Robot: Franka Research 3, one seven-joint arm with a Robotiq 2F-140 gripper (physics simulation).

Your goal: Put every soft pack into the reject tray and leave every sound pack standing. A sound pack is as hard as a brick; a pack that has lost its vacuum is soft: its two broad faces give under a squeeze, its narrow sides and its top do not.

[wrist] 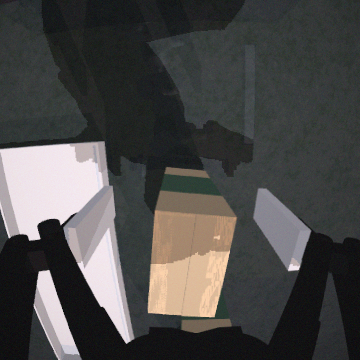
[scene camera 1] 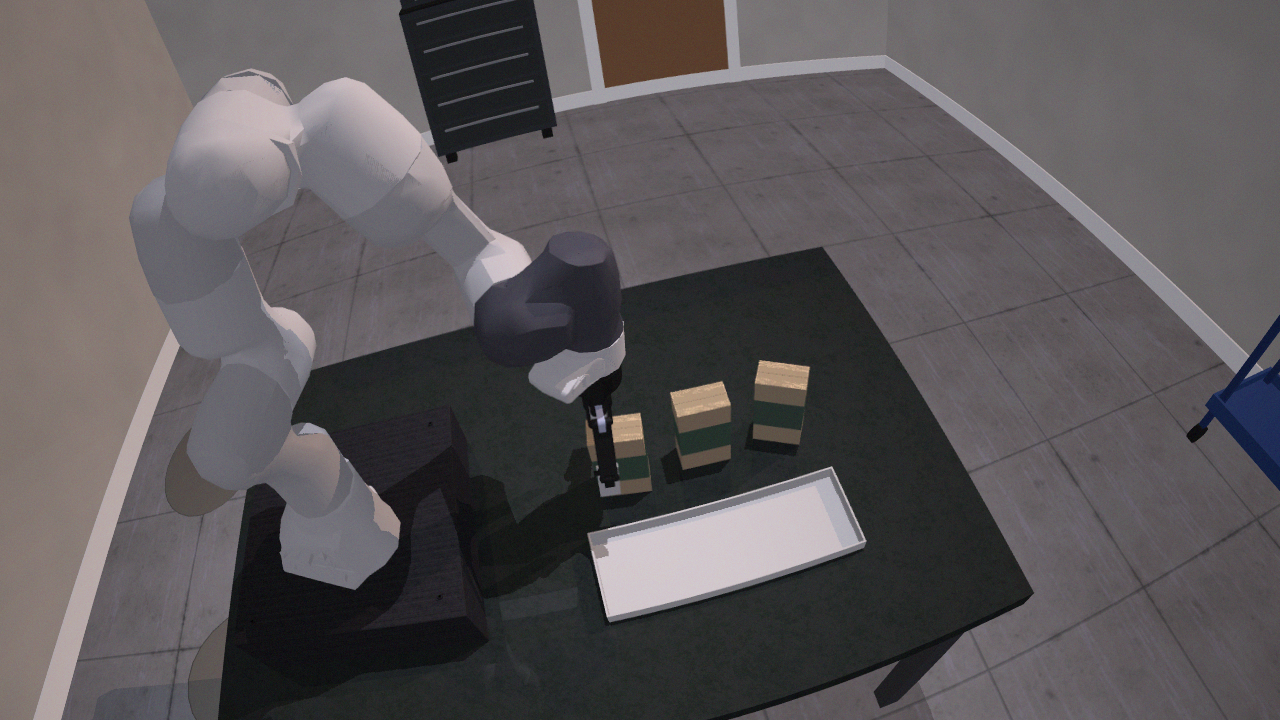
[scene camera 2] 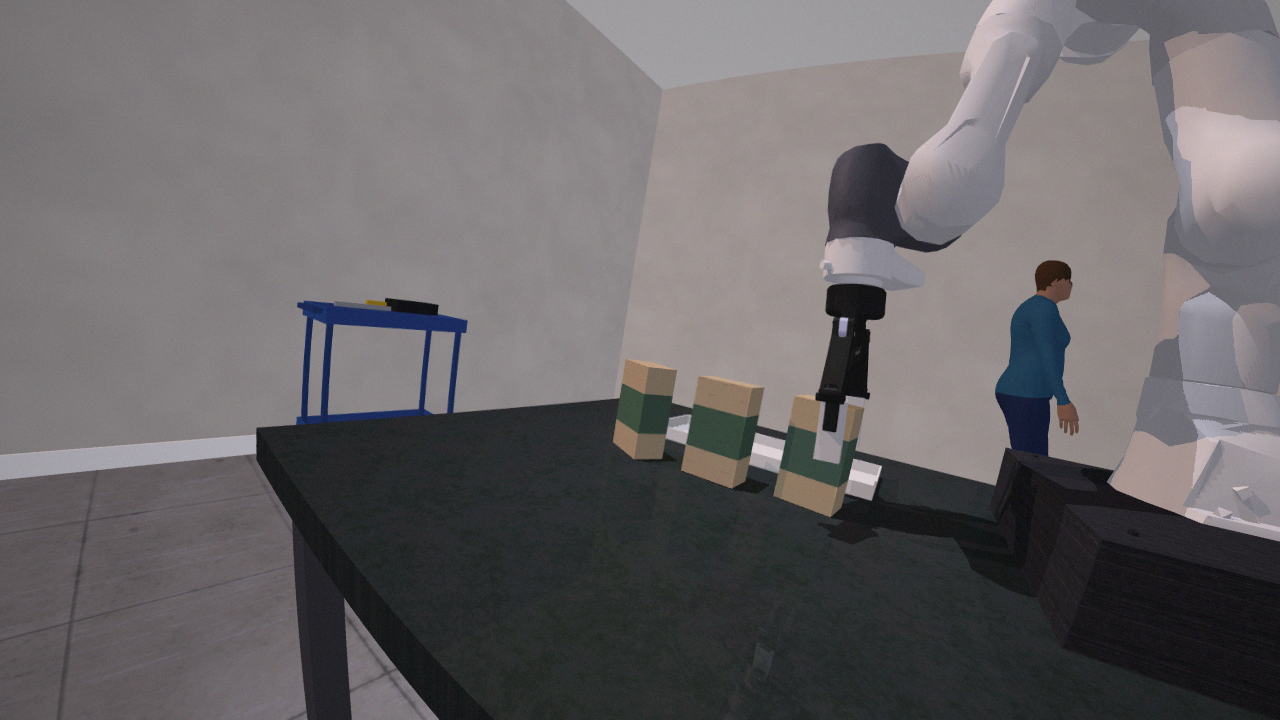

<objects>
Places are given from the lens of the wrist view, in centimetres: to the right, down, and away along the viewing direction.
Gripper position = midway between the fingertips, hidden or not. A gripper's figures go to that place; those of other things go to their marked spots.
gripper (wrist: 184,202): 0, 2, 18
white reject tray (wrist: 55,180): -16, 0, 25
</objects>
